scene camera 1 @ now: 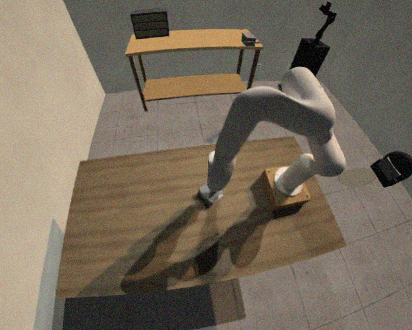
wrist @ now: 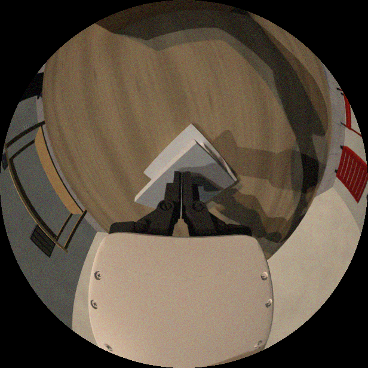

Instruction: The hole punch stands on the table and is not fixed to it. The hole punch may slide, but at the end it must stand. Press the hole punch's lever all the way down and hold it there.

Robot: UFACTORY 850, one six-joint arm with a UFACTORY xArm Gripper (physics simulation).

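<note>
The hole punch point(scene camera 1: 214, 198) stands upright on the wooden table, below the end of the arm in the scene view. In the wrist view its grey lever point(wrist: 194, 159) lies over the pale base point(wrist: 172, 151), a strip of which shows along the upper left side. My gripper point(wrist: 181, 182) is shut with nothing between its fingers. Its fingertips are over the lever and appear to touch its top. The fingers hide part of the lever, and the arm hides the contact in the scene view. The gap between lever and base cannot be judged clearly.
The table point(scene camera 1: 110, 200) carries the arm's wooden mounting block point(scene camera 1: 291, 202) to the right of the punch. A workbench point(scene camera 1: 195, 41) with a dark drawer unit point(scene camera 1: 150, 24) stands behind. A pale wall point(scene camera 1: 35, 125) rises at the left. Arm shadows cross the table.
</note>
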